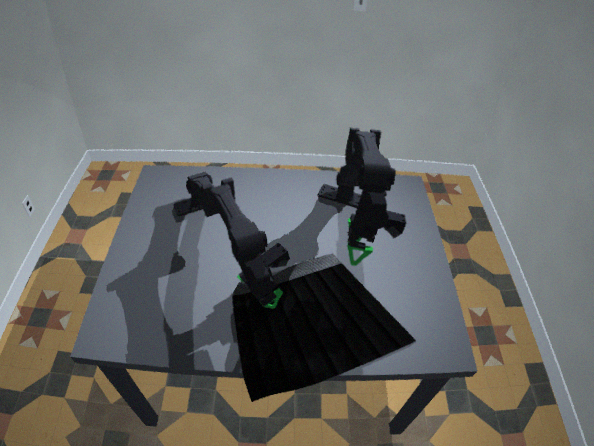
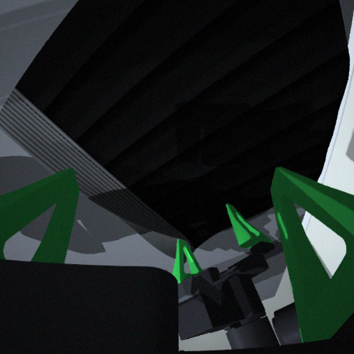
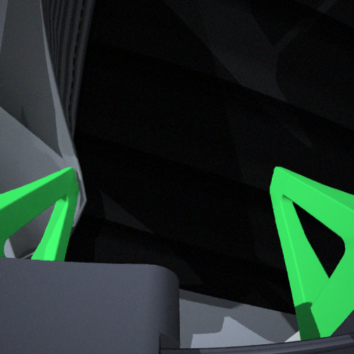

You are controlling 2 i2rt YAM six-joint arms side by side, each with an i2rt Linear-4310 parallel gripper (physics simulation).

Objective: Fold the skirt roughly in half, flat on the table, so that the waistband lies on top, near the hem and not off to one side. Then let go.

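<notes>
The black pleated skirt (image 1: pixel 320 320) (image 2: pixel 210 100) (image 3: pixel 175 125) lies spread out, its wide hem toward the front table edge, with the lower left part reaching past that edge. Its grey ribbed waistband (image 1: pixel 317 267) (image 2: pixel 60 150) (image 3: pixel 67 50) is at the narrow end, toward the arms. My left gripper (image 1: pixel 354 244) (image 2: pixel 174 178) is open and empty, above and beyond the waistband's right end. My right gripper (image 1: pixel 257 295) (image 2: pixel 203 221) (image 3: pixel 173 178) is open over the skirt's upper left corner, with nothing held. The waistband's left end is partly hidden by the right arm.
The grey table (image 1: pixel 410 280) has its front edge under the skirt's lower part. The right arm (image 1: pixel 245 235) reaches in from the back left, and the left arm (image 1: pixel 370 170) stands at the back right. Arm shadows fall across the table's left side.
</notes>
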